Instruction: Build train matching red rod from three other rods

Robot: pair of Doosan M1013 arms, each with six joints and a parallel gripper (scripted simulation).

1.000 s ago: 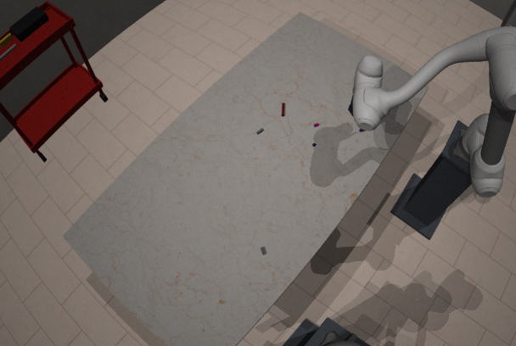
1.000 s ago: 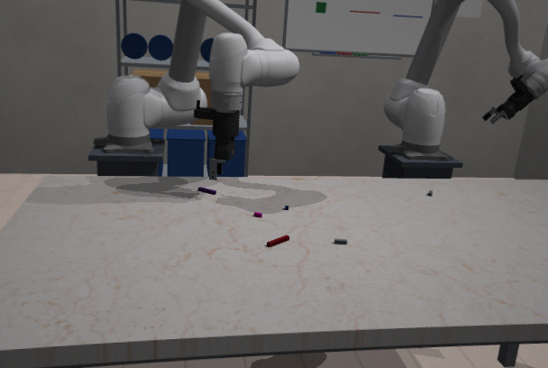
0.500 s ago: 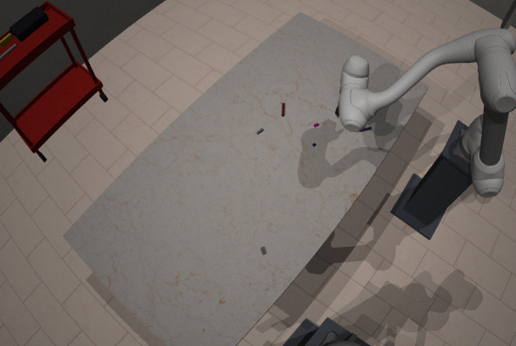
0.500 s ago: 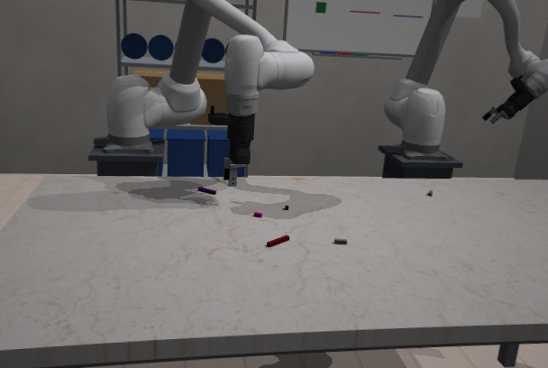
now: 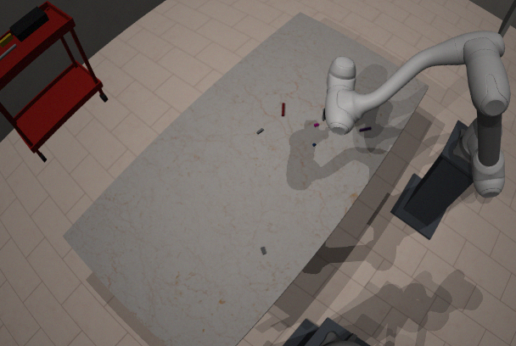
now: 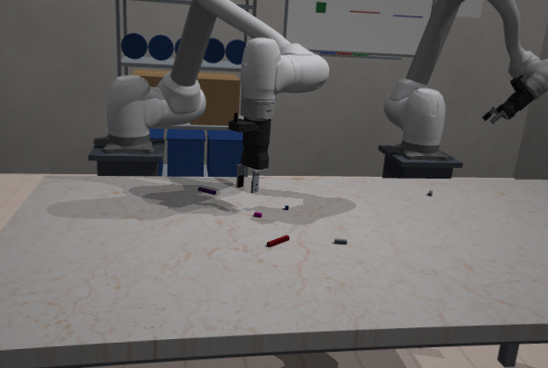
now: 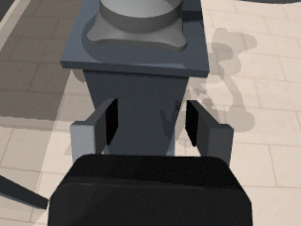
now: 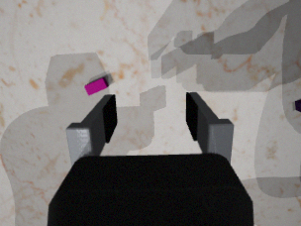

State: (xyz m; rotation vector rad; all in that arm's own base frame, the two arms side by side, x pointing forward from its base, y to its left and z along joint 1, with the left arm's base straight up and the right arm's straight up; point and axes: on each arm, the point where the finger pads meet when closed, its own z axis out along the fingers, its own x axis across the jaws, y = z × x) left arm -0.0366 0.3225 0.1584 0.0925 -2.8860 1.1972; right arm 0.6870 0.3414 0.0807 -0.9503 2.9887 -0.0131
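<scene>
My right hand is 12 cm to the right of the blue rod, 8 cm above it and 1 cm past it. Round my right hand: magenta rod 8 cm below, 5 cm ahead, 3 cm to the left; purple rod 15 cm behind, 11 cm to the right, 8 cm below; red rod 21 cm ahead, 8 cm below, 6 cm to the left.
</scene>
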